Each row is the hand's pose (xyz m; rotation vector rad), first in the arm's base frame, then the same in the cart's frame.
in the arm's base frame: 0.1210 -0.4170 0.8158 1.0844 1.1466 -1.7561
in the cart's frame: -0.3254 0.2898 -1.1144 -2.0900 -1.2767 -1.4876
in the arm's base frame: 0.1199 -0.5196 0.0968 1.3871 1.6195 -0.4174
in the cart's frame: -0.1261 0.4414 -0.4326 -1.6457 0.0978 -2.3627
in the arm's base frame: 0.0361 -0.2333 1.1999 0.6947 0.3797 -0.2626
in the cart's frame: -0.5845 0.2160 -1.4548 -2.6205 0.9577 -0.8144
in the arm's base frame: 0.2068 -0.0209 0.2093 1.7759 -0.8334 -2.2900
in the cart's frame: -0.5151 0.0984 -0.4365 -1.0638 -1.3066 0.0706
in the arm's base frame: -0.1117 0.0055 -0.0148 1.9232 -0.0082 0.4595
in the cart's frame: -0.6690 0.3864 -0.2226 -1.0542 1.0586 -0.8898
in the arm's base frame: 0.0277 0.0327 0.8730 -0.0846 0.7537 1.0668
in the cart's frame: -0.7594 0.1325 -1.0804 1.2107 -2.0689 0.8109
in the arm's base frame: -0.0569 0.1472 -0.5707 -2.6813 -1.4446 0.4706
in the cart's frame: -0.6704 0.3438 0.3521 -0.3601 -0.3858 -1.9407
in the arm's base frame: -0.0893 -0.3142 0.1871 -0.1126 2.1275 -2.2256
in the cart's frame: -0.4221 0.5023 -0.4854 1.0346 1.7705 1.3214
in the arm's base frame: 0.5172 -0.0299 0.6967 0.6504 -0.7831 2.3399
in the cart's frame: -0.4217 -0.2276 -0.9045 0.4268 2.5040 0.1597
